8 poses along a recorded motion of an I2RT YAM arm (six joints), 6.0 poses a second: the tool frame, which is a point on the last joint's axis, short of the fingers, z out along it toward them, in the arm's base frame.
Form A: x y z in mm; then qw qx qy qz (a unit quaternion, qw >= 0).
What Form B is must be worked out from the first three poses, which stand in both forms.
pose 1, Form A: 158.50 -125.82 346.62 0.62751 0.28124 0.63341 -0.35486
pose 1, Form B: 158.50 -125.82 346.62 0.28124 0.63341 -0.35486 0.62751
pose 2, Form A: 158.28 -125.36 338.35 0.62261 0.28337 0.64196 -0.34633
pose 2, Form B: 158.28 -125.36 338.35 0.28337 0.64196 -0.34633 0.62261
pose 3, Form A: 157.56 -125.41 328.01 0.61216 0.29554 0.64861 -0.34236
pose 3, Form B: 157.56 -125.41 328.01 0.29554 0.64861 -0.34236 0.61216
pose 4, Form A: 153.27 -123.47 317.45 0.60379 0.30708 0.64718 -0.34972
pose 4, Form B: 153.27 -123.47 317.45 0.30708 0.64718 -0.34972 0.60379
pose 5, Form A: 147.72 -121.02 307.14 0.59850 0.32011 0.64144 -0.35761
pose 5, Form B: 147.72 -121.02 307.14 0.32011 0.64144 -0.35761 0.59850
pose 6, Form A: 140.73 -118.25 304.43 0.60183 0.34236 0.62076 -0.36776
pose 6, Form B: 140.73 -118.25 304.43 0.34236 0.62076 -0.36776 0.60183
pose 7, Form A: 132.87 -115.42 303.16 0.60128 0.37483 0.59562 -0.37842
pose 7, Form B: 132.87 -115.42 303.16 0.37483 0.59562 -0.37842 0.60128
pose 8, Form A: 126.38 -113.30 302.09 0.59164 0.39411 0.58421 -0.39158
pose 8, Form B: 126.38 -113.30 302.09 0.39411 0.58421 -0.39158 0.59164
